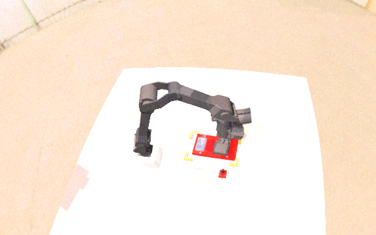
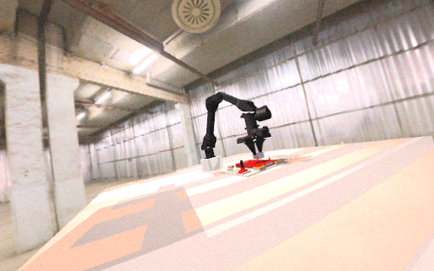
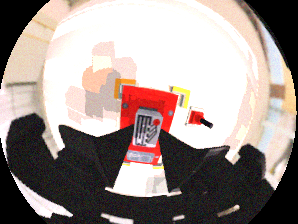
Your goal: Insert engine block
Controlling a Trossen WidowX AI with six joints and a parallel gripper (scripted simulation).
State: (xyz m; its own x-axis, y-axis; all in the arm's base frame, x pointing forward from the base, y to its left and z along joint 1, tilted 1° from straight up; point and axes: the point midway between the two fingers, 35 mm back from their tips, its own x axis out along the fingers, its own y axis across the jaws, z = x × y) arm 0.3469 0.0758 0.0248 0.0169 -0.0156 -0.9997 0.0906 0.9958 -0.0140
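My gripper tip is now 10 mm above the grey engine block.
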